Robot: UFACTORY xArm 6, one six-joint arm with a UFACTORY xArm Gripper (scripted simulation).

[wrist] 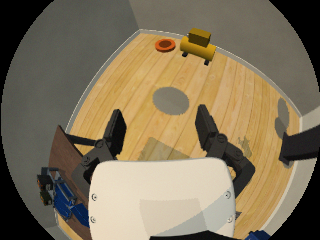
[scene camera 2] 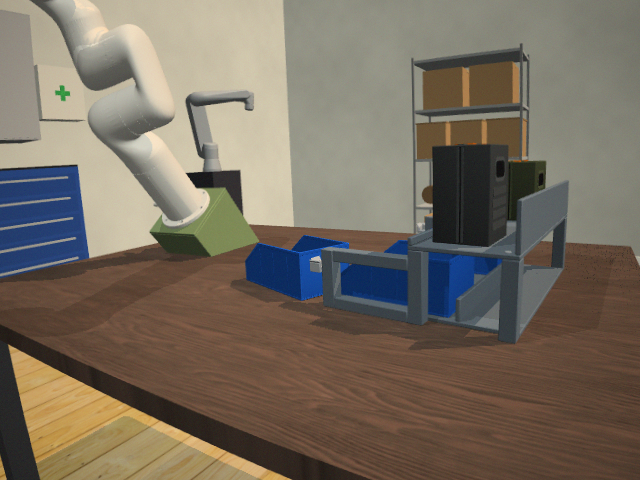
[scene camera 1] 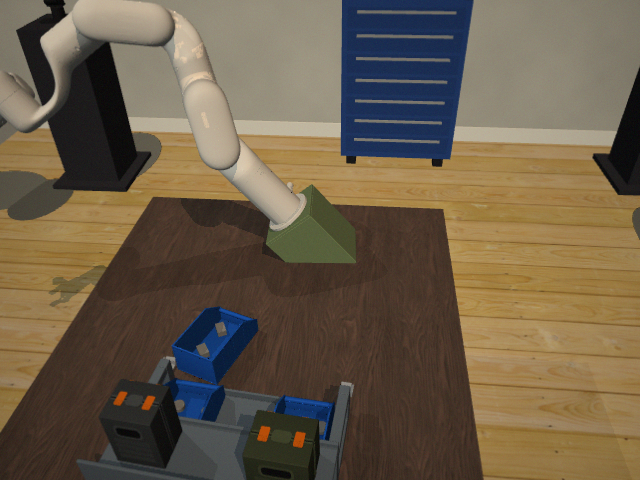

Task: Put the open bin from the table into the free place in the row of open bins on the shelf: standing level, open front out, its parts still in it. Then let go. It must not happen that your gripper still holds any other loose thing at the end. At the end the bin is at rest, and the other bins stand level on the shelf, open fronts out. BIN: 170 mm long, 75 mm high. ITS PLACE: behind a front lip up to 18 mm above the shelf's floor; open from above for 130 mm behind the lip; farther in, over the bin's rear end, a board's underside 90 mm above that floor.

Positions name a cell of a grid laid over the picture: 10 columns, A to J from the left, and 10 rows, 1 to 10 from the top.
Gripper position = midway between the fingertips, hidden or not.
I see my gripper (wrist: E5), a blue open bin (scene camera 1: D8), a blue open bin (scene camera 2: H6) and a blue open bin (scene camera 1: F9).
